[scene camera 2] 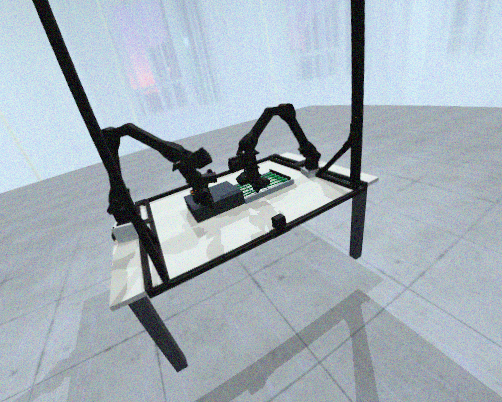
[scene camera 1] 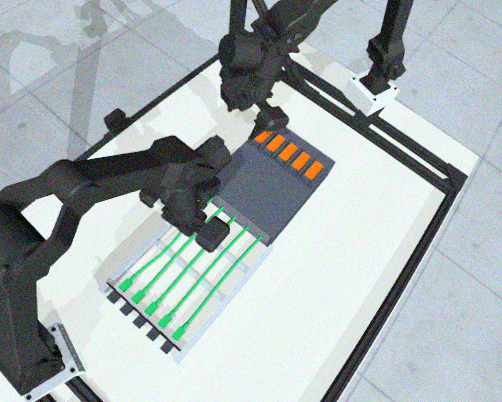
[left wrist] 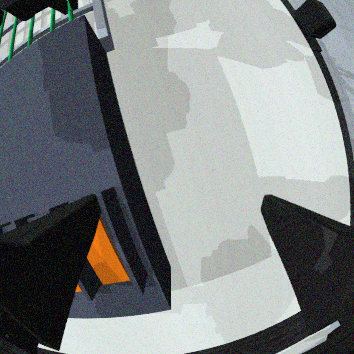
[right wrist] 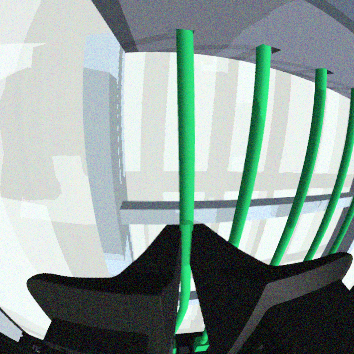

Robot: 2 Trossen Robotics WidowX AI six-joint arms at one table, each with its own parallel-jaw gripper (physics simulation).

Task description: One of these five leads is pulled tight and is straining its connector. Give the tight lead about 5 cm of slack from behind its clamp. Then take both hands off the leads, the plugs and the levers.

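Places are measured from the left arm's base along level axes (x left, y ahead, z down), in centimetres.
Pixels of known places: left gripper, between the fingertips: (scene camera 2: 212, 203) (scene camera 1: 240, 124) (left wrist: 184, 203); right gripper, between the fingertips: (scene camera 1: 186, 230) (left wrist: 74, 14) (right wrist: 182, 222); left arm's base, origin of its link: (scene camera 2: 125, 220) (scene camera 1: 374, 84); right arm's base, origin of its link: (scene camera 2: 312, 168) (scene camera 1: 41, 362).
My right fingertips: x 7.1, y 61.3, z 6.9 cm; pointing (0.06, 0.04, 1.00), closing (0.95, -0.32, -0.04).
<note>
Ahead of a thing's pixels: the offset from my right fingertips to its top centre. "*": to the spot under its first point.
Five green leads run from a dark grey box {dy -21.9, dx +0.1, dz -8.1 cm} (scene camera 1: 267, 192) (left wrist: 30, 125) to green plugs. The outermost lead (scene camera 1: 171, 246) (right wrist: 186, 125), nearest the left rail in the right wrist view, runs straight from the box to the right gripper; its neighbours (right wrist: 256, 120) (right wrist: 312, 130) bow. My right gripper (scene camera 1: 198, 232) (scene camera 2: 257, 185) (right wrist: 182, 222) is shut on that outermost lead. Its plug {dy +15.8, dx +4.1, dz -2.3 cm} (scene camera 1: 126, 284) sits at the tray's far end. My left gripper (scene camera 1: 255, 120) (scene camera 2: 202, 200) (left wrist: 184, 203) is open over the box's side edge, one finger partly covering the end orange lever {dy -25.3, dx -8.2, dz -7.4 cm} (scene camera 1: 262, 136) (left wrist: 105, 260).
More orange levers {* dy -27.5, dx -1.5, dz -7.4 cm} (scene camera 1: 289, 151) line the box's end, separated by dark ribs. Pale side rails (scene camera 1: 225, 303) (right wrist: 101, 165) and crossbars {* dy -0.9, dx -2.0, dz -1.4 cm} (right wrist: 150, 214) frame the leads. Black connector blocks {* dy +16.6, dx +11.9, dz -2.5 cm} (scene camera 1: 140, 321) stand behind the plugs. A small black block {* dy +0.6, dx -31.0, dz -4.2 cm} (scene camera 1: 116, 120) (scene camera 2: 278, 221) (left wrist: 315, 19) sits on the table frame.
</note>
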